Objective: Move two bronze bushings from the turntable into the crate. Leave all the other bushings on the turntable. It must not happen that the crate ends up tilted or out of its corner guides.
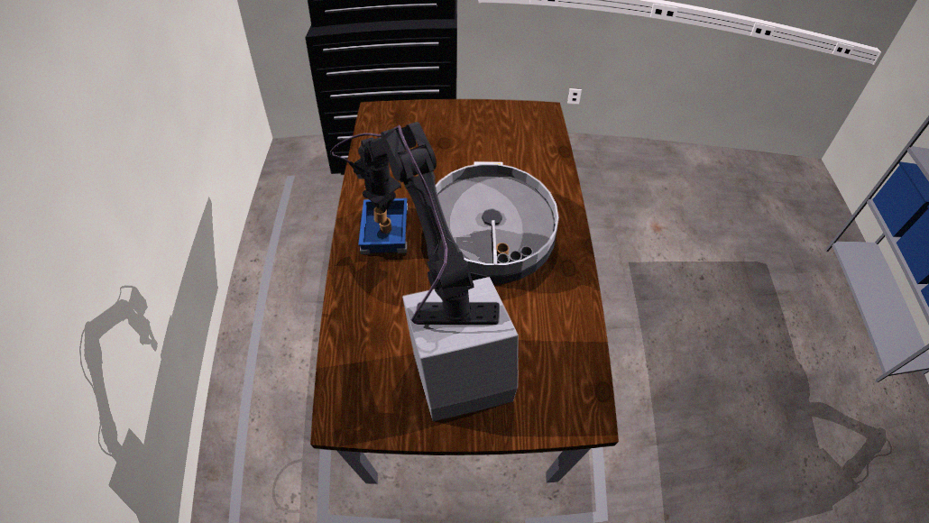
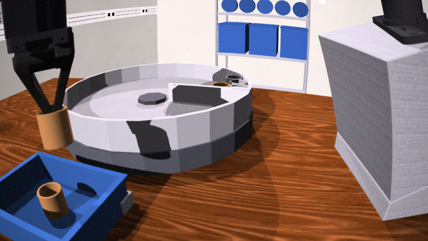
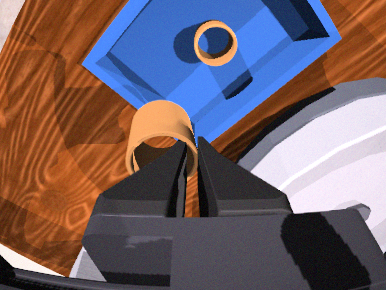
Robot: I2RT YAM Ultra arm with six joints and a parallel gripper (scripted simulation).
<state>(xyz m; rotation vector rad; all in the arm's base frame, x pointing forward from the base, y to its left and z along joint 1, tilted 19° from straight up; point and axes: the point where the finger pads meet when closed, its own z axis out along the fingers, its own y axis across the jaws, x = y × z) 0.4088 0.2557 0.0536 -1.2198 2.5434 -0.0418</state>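
Now: the blue crate 40 mm ahead of my hand, 20 mm to the left of it and 130 mm below it. Also, from my hand: grey turntable: 80 mm ahead, 330 mm to the right, 100 mm below.
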